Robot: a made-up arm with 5 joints.
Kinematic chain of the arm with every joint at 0, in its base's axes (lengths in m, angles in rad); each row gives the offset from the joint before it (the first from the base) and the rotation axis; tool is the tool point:
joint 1: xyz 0 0 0.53 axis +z
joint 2: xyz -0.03 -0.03 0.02 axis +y
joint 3: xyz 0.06 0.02 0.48 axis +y
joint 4: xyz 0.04 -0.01 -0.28 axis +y
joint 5: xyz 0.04 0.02 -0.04 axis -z
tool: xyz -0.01 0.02 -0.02
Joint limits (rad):
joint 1: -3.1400..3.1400
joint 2: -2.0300..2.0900
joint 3: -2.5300..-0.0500
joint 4: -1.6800..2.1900
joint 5: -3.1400..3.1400
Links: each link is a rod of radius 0.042 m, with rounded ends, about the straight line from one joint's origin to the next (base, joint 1, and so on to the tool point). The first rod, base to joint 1, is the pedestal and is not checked.
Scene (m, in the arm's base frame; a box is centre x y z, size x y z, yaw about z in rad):
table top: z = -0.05
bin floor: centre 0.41 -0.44 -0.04 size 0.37 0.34 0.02 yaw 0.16
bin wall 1: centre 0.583 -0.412 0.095 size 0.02 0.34 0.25 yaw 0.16
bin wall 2: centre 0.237 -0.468 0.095 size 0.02 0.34 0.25 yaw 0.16
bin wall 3: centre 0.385 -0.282 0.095 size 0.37 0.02 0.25 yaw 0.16
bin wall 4: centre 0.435 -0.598 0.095 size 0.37 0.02 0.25 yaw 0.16
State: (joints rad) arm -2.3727 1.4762 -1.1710 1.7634 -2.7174
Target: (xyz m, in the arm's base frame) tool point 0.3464 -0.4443 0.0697
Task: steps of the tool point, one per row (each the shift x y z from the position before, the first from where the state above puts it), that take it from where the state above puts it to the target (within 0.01 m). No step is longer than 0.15 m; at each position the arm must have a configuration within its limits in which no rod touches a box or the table.
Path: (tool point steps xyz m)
1: 0.0428 -0.0877 0.0028
2: 0.0711 -0.0796 0.0075
3: 0.0979 -0.0620 0.0124
4: 0.1198 -0.0354 0.0176
5: 0.1340 -0.0009 0.0228
6: 0.1373 0.0384 0.0282
7: 0.0119 -0.0141 -0.1375
8: -0.0119 0.0141 -0.1334

